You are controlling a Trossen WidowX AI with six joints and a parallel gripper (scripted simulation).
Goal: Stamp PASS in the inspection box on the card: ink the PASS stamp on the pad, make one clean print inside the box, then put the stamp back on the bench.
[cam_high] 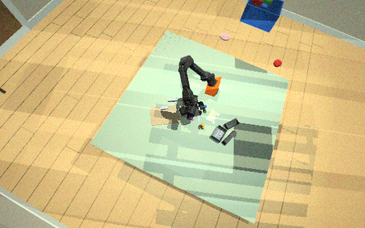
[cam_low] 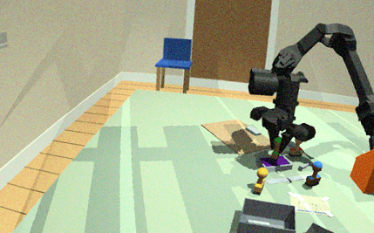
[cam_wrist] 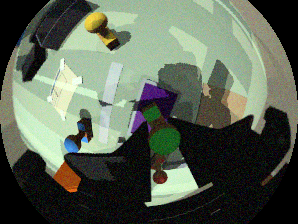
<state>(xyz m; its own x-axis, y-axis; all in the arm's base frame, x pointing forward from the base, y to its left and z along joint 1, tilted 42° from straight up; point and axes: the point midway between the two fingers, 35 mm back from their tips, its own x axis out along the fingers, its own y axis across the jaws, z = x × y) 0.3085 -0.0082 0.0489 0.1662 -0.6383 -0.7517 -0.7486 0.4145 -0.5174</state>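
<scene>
Right now the purple ink pad is 40 mm below my gripper tip. Round my gripper tip: blue-knobbed stamp 110 mm behind, 70 mm to the left, 30 mm below; then red-knobbed stamp 80 mm to the right, 80 mm behind, 30 mm below; then green-knobbed stamp right at my gripper tip.
</scene>
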